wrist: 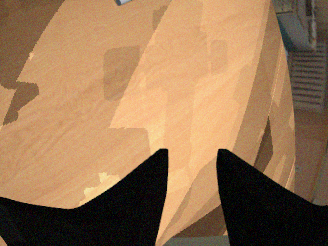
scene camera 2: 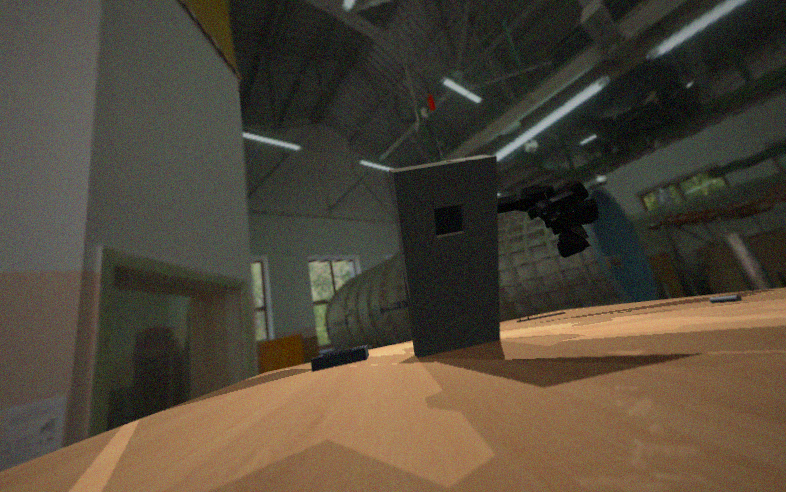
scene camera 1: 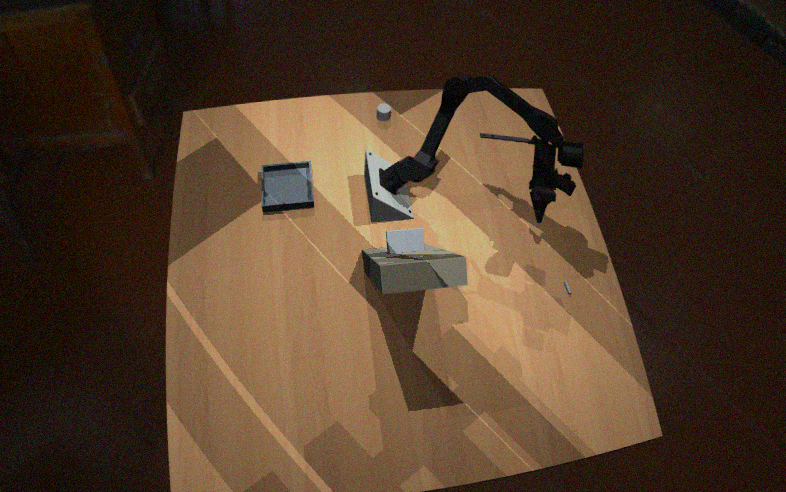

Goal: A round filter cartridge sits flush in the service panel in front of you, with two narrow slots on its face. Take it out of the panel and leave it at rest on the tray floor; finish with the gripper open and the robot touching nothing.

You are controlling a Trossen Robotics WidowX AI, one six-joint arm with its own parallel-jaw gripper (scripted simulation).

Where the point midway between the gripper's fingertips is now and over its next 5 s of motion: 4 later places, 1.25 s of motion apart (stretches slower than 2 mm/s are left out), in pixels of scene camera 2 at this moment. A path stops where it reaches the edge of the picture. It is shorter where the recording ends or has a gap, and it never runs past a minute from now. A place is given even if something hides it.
My gripper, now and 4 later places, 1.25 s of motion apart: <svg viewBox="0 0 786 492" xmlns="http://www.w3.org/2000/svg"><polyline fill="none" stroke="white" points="587,242 474,212 434,210 439,213 441,214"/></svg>
